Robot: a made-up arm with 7 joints. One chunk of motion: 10 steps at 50 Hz.
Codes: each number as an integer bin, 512 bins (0 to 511) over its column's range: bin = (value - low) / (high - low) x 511, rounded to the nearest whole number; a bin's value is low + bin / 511 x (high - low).
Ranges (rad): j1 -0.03..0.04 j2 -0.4..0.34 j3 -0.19..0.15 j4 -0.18..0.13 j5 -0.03..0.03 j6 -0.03..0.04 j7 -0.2..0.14
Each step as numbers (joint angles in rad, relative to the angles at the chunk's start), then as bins.
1 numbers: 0.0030 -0.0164 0.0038 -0.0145 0.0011 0.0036 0.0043
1 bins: 241 265 291 273 265 245 307
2 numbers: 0.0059 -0.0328 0.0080 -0.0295 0.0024 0.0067 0.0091
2 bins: 262 254 298 248 276 268 314
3 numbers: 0.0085 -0.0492 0.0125 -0.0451 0.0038 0.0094 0.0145
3 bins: 281 242 304 222 288 288 322
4 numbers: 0.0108 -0.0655 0.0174 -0.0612 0.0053 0.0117 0.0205
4 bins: 298 231 312 196 301 304 331
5 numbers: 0.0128 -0.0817 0.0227 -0.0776 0.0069 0.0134 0.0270
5 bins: 312 220 320 169 314 317 341
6 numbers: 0.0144 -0.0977 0.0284 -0.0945 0.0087 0.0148 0.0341
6 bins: 324 209 328 141 330 327 352
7 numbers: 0.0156 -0.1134 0.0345 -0.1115 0.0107 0.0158 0.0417
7 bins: 333 198 337 113 347 334 363
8 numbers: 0.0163 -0.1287 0.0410 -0.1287 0.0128 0.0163 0.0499
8 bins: 338 187 347 85 365 338 376
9 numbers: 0.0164 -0.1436 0.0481 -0.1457 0.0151 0.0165 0.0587
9 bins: 339 177 358 57 384 339 389
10 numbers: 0.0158 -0.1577 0.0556 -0.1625 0.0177 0.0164 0.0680
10 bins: 334 167 369 29 406 339 403
